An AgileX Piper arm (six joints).
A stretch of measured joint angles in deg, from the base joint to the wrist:
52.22, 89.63, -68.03, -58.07, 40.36, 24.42
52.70, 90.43, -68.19, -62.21, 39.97, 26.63
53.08, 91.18, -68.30, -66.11, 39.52, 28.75
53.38, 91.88, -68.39, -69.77, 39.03, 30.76
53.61, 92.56, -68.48, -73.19, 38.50, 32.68
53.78, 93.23, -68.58, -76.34, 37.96, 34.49
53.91, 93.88, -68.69, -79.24, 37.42, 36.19
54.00, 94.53, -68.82, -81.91, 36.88, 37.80
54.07, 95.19, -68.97, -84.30, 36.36, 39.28
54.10, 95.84, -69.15, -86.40, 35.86, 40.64
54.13, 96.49, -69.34, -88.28, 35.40, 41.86
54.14, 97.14, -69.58, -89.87, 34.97, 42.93
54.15, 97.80, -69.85, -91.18, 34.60, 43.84
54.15, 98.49, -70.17, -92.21, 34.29, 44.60
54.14, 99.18, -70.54, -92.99, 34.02, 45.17
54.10, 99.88, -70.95, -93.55, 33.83, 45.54
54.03, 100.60, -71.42, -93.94, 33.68, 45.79
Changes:
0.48, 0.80, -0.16, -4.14, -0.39, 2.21
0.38, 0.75, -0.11, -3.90, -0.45, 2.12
0.30, 0.70, -0.09, -3.66, -0.49, 2.01
0.23, 0.68, -0.09, -3.42, -0.53, 1.92
0.17, 0.67, -0.10, -3.15, -0.54, 1.81
0.13, 0.65, -0.11, -2.90, -0.54, 1.70
0.09, 0.65, -0.13, -2.67, -0.54, 1.61
0.07, 0.66, -0.15, -2.39, -0.52, 1.48
0.03, 0.65, -0.18, -2.10, -0.50, 1.36
0.03, 0.65, -0.19, -1.88, -0.46, 1.22
0.01, 0.65, -0.24, -1.59, -0.43, 1.07
0.01, 0.66, -0.27, -1.31, -0.37, 0.91
0.00, 0.69, -0.32, -1.03, -0.31, 0.76
-0.01, 0.69, -0.37, -0.78, -0.27, 0.57
-0.04, 0.70, -0.41, -0.56, -0.19, 0.37
-0.07, 0.72, -0.47, -0.39, -0.15, 0.25

